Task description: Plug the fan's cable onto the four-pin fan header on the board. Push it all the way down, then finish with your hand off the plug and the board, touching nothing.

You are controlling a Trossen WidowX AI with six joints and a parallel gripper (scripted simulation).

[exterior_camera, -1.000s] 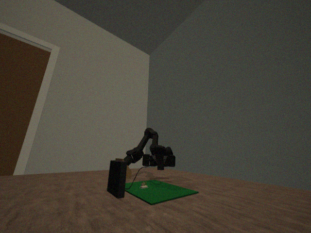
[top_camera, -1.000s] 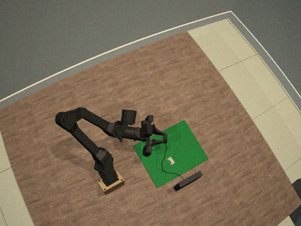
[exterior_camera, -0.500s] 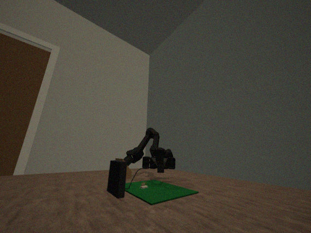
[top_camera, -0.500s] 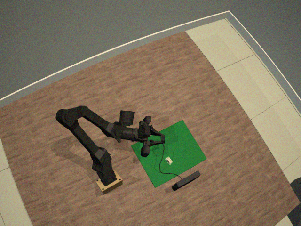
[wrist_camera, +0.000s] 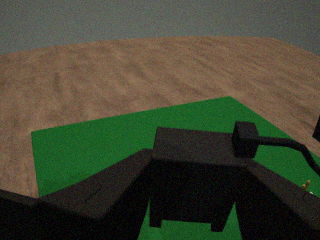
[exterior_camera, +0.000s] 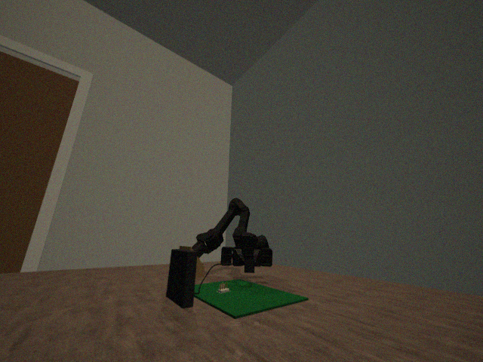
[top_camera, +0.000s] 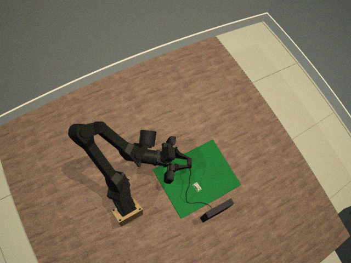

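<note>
My gripper tip is now 1 cm short of the green board, 6 cm to the left of it and 9 cm above it. Round my gripper tip: black fan: 2 cm behind, 22 cm to the right, 2 cm below; black fan plug: 1 cm below; white four-pin fan header: 2 cm behind, 9 cm to the right, 8 cm below.
</note>
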